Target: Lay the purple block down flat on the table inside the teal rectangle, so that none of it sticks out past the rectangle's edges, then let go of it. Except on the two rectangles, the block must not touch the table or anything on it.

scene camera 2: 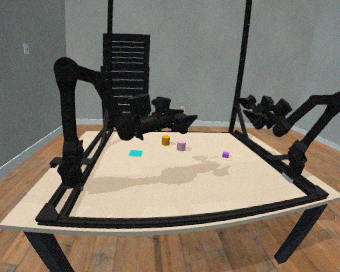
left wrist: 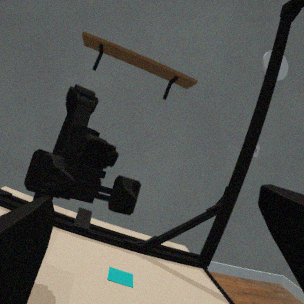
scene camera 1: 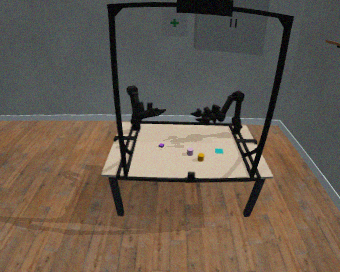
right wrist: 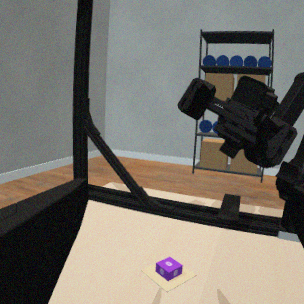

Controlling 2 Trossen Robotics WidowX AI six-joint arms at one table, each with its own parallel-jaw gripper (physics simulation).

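Seen in the pictures: left gripper, fingertip midpoint: (scene camera 2: 240,104) (left wrist: 157,202) (scene camera 1: 164,109) (right wrist: 229,100); right gripper, fingertip midpoint: (scene camera 2: 190,113) (left wrist: 105,193) (scene camera 1: 193,116) (right wrist: 190,193); left arm's base, origin of the base link: (scene camera 2: 292,175) (scene camera 1: 136,128) (right wrist: 291,227); right arm's base, origin of the base link: (scene camera 2: 72,182) (scene camera 1: 236,132).
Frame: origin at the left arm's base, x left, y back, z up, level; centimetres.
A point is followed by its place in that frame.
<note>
The purple block (scene camera 1: 161,145) {x -22.3, y -25.7, z 0.0 cm} (scene camera 2: 226,154) {x -19.6, y -25.8, z 0.0 cm} (right wrist: 169,268) {x -20.3, y -26.7, z 0.0 cm} sits on a pale yellow rectangle (right wrist: 172,285) {x -19.0, y -28.3, z -1.8 cm}. The teal rectangle (scene camera 1: 219,151) {x -22.1, y -71.6, z -1.8 cm} (scene camera 2: 135,153) {x -20.9, y -71.4, z -1.8 cm} (left wrist: 120,277) {x -21.4, y -70.8, z -1.8 cm} lies on the table, with nothing on it. My left gripper (scene camera 1: 164,111) {x -13.7, y -27.1, z 26.7 cm} (scene camera 2: 243,107) {x -13.7, y -27.1, z 26.7 cm} (left wrist: 157,202) {x -13.7, y -27.1, z 26.7 cm} is open and empty, raised above the table, well away from the block. My right gripper (scene camera 1: 194,117) {x -11.5, y -48.6, z 21.6 cm} (scene camera 2: 192,124) (right wrist: 190,193) {x -11.5, y -48.6, z 21.6 cm} is open and empty, also raised above the table. The teal rectangle does not show in the right wrist view.
A lilac cylinder (scene camera 1: 190,152) {x -30.1, y -48.5, z 1.2 cm} (scene camera 2: 181,146) {x -25.6, y -48.5, z 0.8 cm} and an orange cylinder (scene camera 1: 201,157) {x -36.3, y -56.6, z 1.9 cm} (scene camera 2: 166,140) {x -31.8, y -56.1, z 1.2 cm} stand between the purple block and the teal rectangle. A black frame (scene camera 1: 116,75) {x -59.2, y -7.9, z 66.4 cm} (left wrist: 255,135) {x -51.2, y -91.5, z 47.1 cm} (right wrist: 81,100) {x -57.2, y -7.7, z 26.8 cm} rises around the table, with rails along the table's edges.
</note>
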